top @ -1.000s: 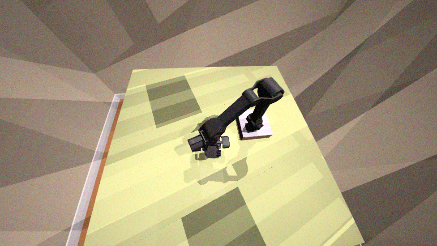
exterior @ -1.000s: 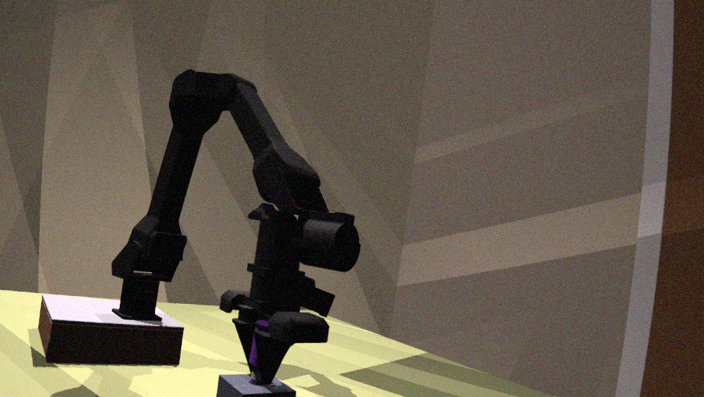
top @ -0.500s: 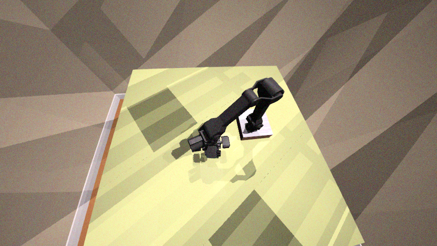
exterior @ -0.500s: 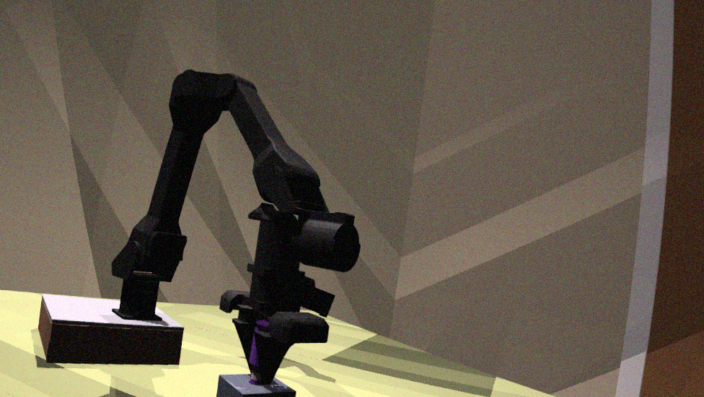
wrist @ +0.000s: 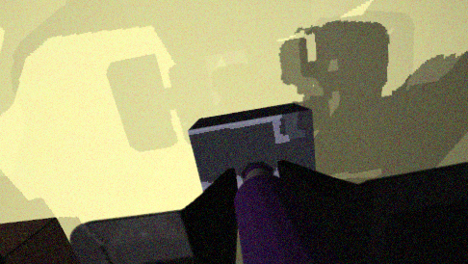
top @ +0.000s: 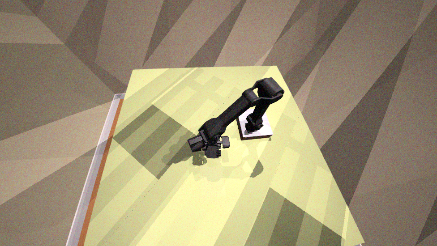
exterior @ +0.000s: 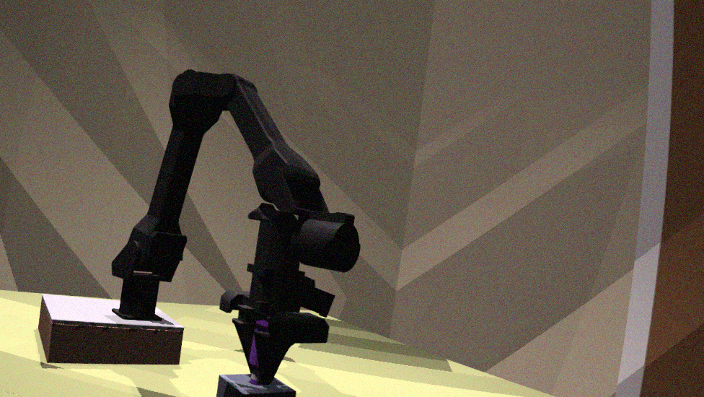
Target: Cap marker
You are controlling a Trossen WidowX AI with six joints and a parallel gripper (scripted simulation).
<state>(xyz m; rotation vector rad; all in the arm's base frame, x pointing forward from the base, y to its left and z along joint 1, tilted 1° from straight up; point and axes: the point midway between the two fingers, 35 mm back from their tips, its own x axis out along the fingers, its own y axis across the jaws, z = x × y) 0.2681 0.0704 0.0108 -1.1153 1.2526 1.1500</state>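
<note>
Now: gripper tip 50 mm below the purple marker cap.
</note>
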